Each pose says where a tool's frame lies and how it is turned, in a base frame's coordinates. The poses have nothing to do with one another.
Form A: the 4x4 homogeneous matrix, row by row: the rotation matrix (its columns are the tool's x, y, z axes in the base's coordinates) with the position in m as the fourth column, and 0 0 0 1 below. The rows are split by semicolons.
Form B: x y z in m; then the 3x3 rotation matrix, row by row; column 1 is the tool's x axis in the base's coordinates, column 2 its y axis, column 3 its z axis. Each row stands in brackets. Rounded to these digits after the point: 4 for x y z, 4 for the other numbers.
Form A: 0.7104, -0.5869, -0.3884, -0.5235; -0.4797, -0.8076, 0.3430, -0.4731; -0.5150, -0.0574, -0.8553, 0.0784; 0, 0, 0, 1
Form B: [-0.5235, -0.4731, 0.0784], [[0.7104, -0.5869, -0.3884], [-0.4797, -0.8076, 0.3430], [-0.5150, -0.0574, -0.8553]]
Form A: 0.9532, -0.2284, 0.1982, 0.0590; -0.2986, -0.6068, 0.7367, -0.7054; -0.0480, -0.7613, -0.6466, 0.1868; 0, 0, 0, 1
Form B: [0.0590, -0.7054, 0.1868], [[0.9532, -0.2284, 0.1982], [-0.2986, -0.6068, 0.7367], [-0.0480, -0.7613, -0.6466]]
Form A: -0.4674, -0.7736, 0.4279, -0.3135; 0.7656, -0.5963, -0.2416, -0.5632; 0.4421, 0.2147, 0.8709, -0.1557; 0, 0, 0, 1
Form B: [-0.3135, -0.5632, -0.1557], [[-0.4674, -0.7736, 0.4279], [0.7656, -0.5963, -0.2416], [0.4421, 0.2147, 0.8709]]
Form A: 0.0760, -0.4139, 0.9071, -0.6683; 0.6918, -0.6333, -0.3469, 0.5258; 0.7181, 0.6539, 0.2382, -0.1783; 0, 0, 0, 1
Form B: [-0.6683, 0.5258, -0.1783], [[0.0760, -0.4139, 0.9071], [0.6918, -0.6333, -0.3469], [0.7181, 0.6539, 0.2382]]
